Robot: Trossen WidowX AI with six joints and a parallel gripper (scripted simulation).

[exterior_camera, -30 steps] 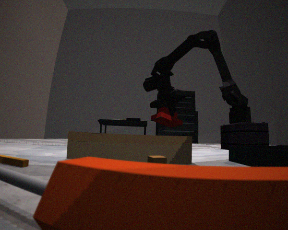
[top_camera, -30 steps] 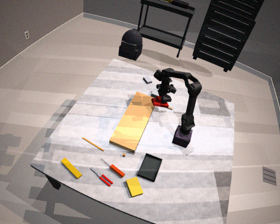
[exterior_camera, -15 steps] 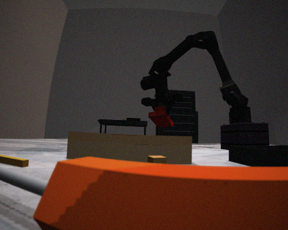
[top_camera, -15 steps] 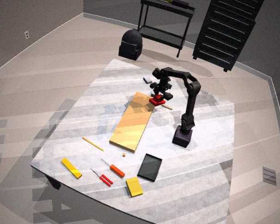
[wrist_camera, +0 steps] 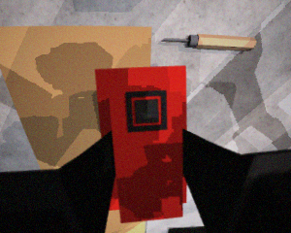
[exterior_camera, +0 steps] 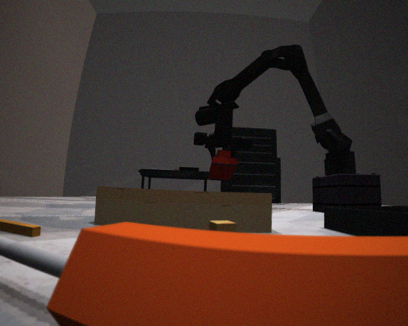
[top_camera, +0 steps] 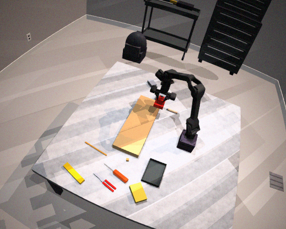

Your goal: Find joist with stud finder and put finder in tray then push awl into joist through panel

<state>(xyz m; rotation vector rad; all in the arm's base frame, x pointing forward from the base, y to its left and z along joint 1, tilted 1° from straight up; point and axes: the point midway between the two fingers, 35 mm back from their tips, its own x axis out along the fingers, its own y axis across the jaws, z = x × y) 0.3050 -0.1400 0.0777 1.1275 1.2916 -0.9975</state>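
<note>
The stud finder lies 20 mm above my gripper tip and 10 mm to the right of it. Also, from my gripper tip: small tan cube: 480 mm to the left, 120 mm below, 30 mm behind; awl: 120 mm below, 80 mm to the right, 70 mm behind; grey box: 150 mm to the right, 110 mm below, 40 mm ahead.
</note>
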